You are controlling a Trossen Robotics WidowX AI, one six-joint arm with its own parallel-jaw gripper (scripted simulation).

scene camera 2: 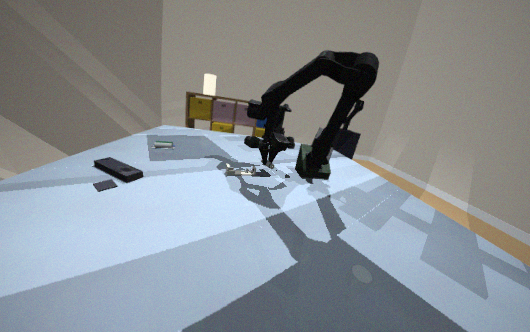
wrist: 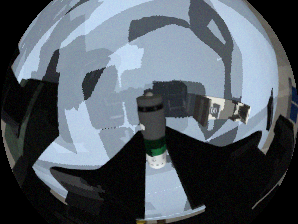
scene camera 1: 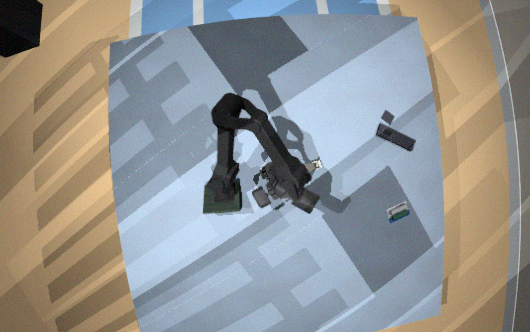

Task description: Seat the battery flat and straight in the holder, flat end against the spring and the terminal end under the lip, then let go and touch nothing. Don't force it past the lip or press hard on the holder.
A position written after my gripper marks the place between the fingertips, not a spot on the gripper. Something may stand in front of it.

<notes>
My gripper [scene camera 2: 266, 164] holds a battery [wrist: 150, 108].
My gripper also shows in the wrist view [wrist: 153, 133].
</notes>
